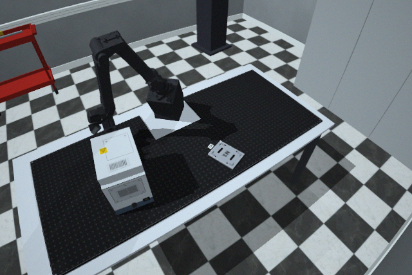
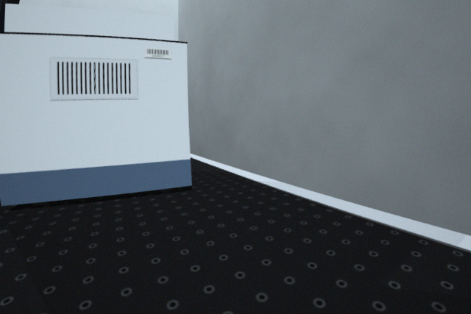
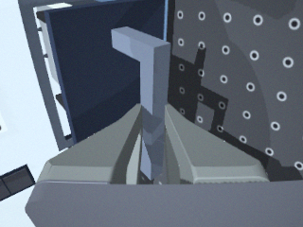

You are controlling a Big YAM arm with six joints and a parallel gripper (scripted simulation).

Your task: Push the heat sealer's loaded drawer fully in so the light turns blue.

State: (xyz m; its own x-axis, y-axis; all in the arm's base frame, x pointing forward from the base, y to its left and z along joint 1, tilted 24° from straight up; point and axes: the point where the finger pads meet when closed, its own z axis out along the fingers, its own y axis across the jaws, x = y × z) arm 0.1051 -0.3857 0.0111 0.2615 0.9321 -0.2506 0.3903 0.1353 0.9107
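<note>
My hand is 100 mm short of the dark blue drawer, 30 mm to the left of it and 10 mm above it. Also, from my hand: tiny tag 430 mm to the left, 280 mm ahead, 90 mm below.
</note>
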